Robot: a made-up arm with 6 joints. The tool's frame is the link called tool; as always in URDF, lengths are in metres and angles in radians.
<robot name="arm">
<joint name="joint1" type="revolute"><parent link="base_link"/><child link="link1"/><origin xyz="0.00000 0.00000 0.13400" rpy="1.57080 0.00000 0.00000"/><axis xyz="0 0 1"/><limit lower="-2.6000" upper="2.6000" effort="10" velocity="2.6"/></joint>
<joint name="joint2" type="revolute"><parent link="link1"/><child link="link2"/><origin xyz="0.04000 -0.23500 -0.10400" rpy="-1.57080 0.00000 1.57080"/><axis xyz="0 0 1"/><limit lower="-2.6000" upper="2.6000" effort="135" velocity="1.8"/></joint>
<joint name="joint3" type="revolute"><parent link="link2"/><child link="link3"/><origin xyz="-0.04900 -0.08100 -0.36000" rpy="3.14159 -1.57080 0.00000"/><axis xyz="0 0 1"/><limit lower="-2.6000" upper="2.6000" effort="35" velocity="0.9"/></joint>
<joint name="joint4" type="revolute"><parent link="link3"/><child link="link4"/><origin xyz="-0.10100 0.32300 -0.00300" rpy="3.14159 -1.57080 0.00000"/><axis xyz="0 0 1"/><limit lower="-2.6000" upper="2.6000" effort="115" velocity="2.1"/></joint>
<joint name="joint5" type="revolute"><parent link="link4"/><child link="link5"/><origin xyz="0.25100 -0.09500 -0.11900" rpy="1.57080 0.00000 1.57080"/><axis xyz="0 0 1"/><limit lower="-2.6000" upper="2.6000" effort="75" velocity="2.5"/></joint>
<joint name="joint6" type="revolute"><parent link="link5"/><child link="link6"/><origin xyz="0.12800 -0.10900 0.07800" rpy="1.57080 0.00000 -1.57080"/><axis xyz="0 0 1"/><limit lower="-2.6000" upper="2.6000" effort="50" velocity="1.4"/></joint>
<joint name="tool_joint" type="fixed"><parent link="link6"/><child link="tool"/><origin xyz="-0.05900 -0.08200 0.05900" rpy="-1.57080 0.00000 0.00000"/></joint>
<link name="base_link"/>
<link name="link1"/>
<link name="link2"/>
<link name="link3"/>
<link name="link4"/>
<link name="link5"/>
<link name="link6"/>
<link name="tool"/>
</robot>
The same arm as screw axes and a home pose.
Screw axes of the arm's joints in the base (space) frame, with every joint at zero. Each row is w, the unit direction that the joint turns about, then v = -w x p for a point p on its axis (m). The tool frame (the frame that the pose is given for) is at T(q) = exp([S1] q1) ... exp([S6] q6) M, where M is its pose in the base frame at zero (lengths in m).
S1: w 0 -1 0 v 0.1340 0.0000 0.0000
S2: w -1 0 0 v 0.0000 0.1010 0.1040
S3: w 0 0 1 v 0.0230 -0.4000 0.0000
S4: w -1 0 0 v 0.0000 0.1530 -0.3000
S5: w 0 0 1 v -0.3950 -0.6200 0.0000
S6: w 0 -1 0 v 0.1760 0.0000 -0.7290
M: xyz 0.6700 -0.3260 0.0940 (m) quaternion w x y z 1 0.000001 0 -0.000005
Joint limits (rad, base to tool): -2.6000..2.6000 -2.6000..2.6000 -2.6000..2.6000 -2.6000..2.6000 -2.6000..2.6000 -2.6000..2.6000

